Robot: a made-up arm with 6 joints. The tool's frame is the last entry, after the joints.
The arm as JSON. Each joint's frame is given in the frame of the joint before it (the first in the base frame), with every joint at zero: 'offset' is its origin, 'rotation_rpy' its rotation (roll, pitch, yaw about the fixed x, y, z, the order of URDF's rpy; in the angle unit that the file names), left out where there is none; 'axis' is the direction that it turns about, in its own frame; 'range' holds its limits. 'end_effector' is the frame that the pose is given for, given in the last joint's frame.
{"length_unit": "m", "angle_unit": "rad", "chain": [
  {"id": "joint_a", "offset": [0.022, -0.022, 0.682], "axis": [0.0, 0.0, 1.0], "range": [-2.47, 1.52]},
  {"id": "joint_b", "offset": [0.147, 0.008, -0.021], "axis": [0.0, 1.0, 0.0], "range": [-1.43, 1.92]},
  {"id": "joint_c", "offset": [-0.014, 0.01, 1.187], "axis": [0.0, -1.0, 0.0], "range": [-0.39, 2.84]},
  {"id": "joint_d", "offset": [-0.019, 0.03, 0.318], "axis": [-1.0, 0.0, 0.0], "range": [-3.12, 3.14]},
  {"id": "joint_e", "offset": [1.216, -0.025, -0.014], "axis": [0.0, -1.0, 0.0], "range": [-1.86, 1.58]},
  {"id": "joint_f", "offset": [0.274, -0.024, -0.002], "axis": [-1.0, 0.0, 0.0], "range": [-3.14, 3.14]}
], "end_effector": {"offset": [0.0, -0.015, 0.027]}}
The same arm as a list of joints. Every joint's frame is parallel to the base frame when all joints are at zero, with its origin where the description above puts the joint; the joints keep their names.
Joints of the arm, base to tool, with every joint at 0 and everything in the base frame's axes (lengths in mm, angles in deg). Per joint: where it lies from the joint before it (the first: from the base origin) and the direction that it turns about. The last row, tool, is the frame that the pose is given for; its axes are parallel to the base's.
joint_a: axis +z xyz 22 -22 682
joint_b: axis +y xyz 147 8 -21
joint_c: axis -y xyz -14 10 1187
joint_d: axis -x xyz -19 30 318
joint_e: axis -y xyz 1216 -25 -14
joint_f: axis -x xyz 274 -24 -2
tool: xyz 0 -15 27
Joint limits (deg, base to tool): -141.52..87.09 -81.93..110.01 -22.35..162.72 -178.76..179.91 -106.57..90.53 -179.91..179.91

